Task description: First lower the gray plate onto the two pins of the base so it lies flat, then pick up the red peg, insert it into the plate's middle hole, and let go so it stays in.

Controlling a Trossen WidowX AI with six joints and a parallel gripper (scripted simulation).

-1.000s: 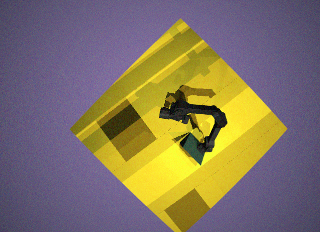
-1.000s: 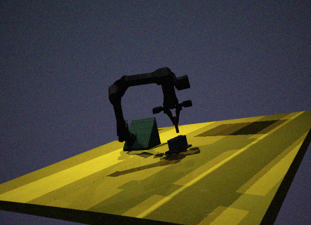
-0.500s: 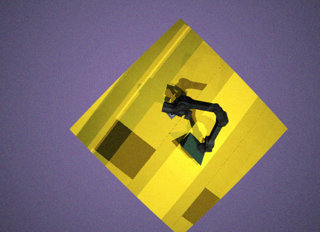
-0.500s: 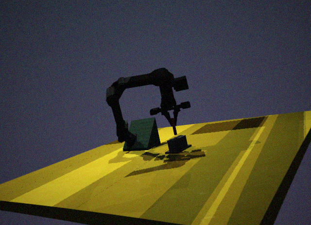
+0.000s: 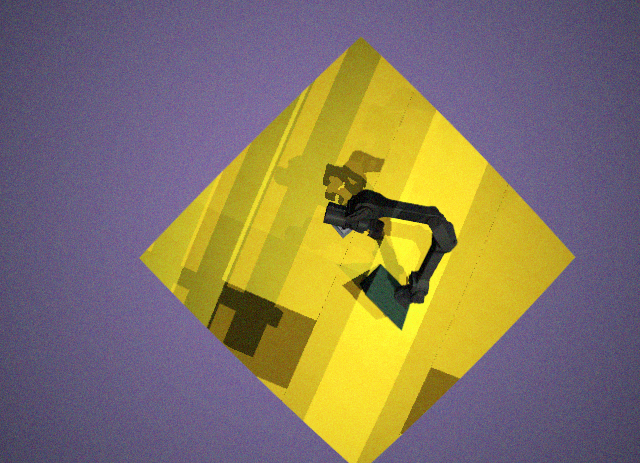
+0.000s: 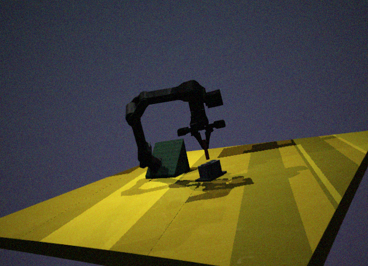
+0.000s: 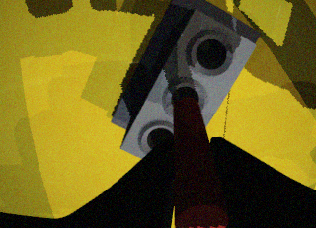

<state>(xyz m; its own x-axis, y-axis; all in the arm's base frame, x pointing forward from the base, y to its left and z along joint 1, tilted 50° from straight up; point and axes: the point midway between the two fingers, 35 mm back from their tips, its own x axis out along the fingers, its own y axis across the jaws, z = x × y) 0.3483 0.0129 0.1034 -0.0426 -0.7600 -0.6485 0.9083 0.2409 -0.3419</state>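
The gray plate is 7 cm below my gripper tip. From my gripper tip the other things lie so: red peg right at my gripper tip; dark base 11 cm below.
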